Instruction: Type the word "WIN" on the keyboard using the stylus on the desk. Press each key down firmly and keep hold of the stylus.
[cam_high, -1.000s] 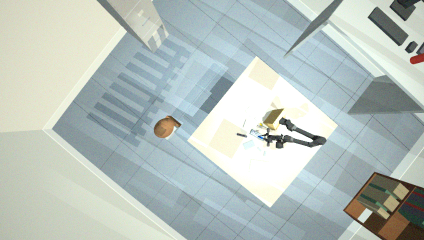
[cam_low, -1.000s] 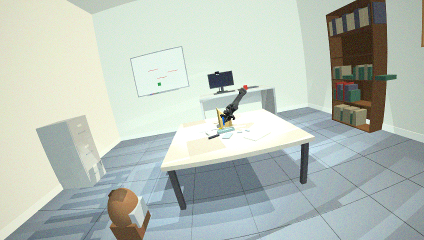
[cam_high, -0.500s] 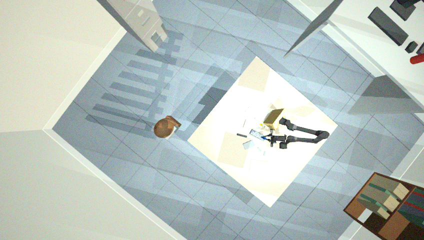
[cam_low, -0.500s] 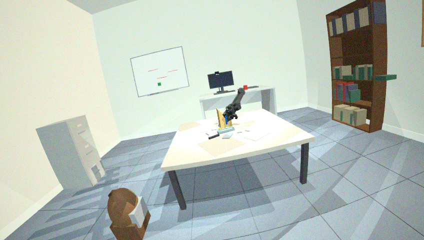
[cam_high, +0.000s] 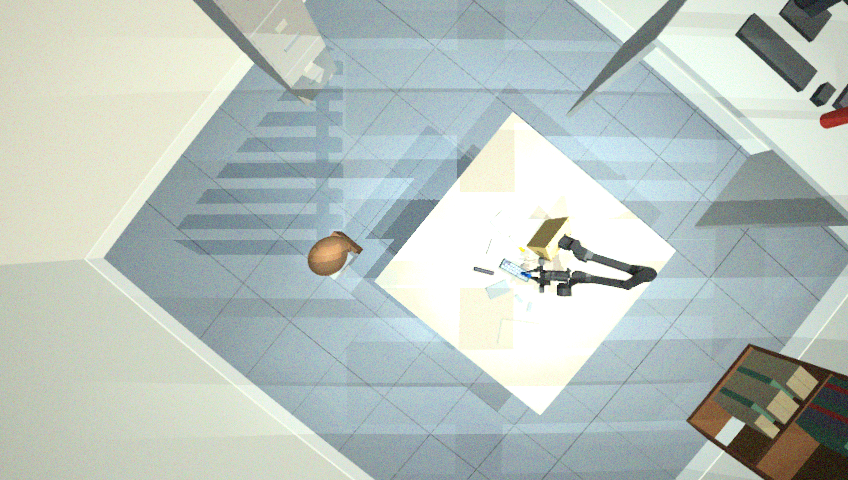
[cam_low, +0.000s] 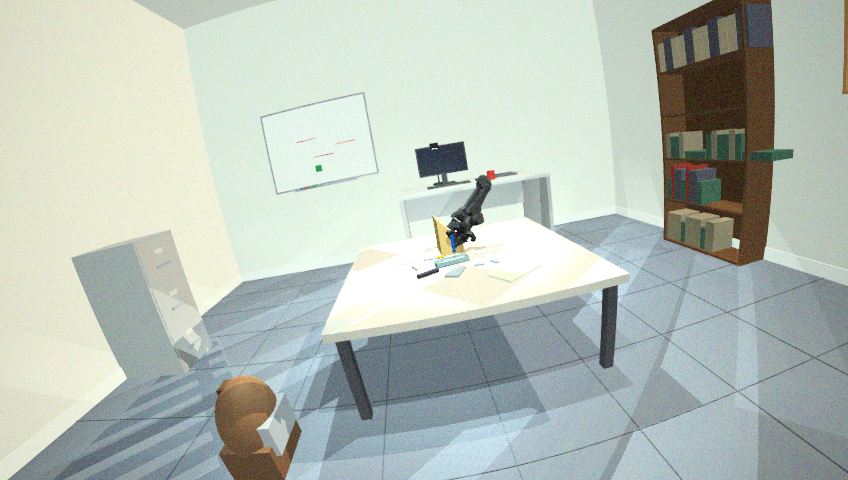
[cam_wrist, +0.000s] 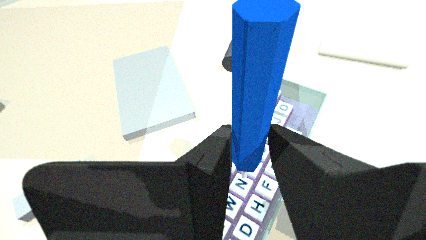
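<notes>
My gripper tip is now 20 mm above the blue stylus. The rest, counted from my gripper tip: W key: 70 mm below, 20 mm to the left; yellow-tipped marker: 110 mm to the right, 110 mm behind, 80 mm below; grey pad: 160 mm ahead, 80 mm below, 10 mm to the right.
</notes>
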